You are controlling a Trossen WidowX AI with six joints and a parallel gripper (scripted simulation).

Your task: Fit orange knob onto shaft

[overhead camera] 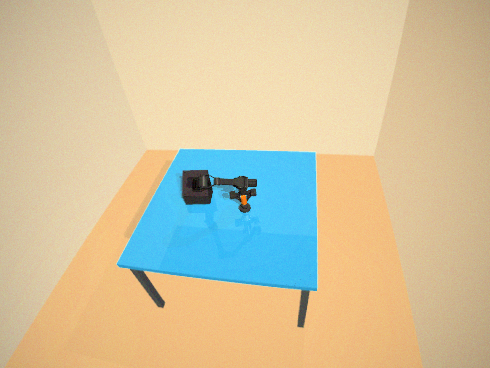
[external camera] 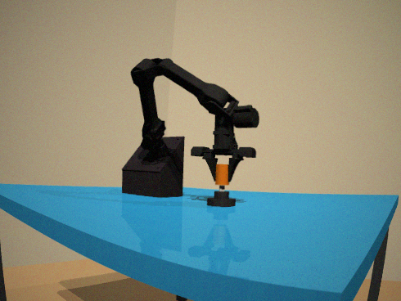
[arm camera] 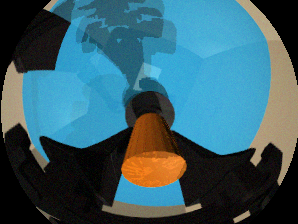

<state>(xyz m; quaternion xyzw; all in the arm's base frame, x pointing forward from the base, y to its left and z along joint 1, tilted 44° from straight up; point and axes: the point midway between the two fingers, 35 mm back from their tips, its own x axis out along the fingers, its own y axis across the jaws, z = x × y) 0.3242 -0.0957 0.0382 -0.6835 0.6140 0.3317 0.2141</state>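
My gripper tip is now 3 cm below the orange knob. Also, from my gripper tip: round pedestal: 4 cm below.
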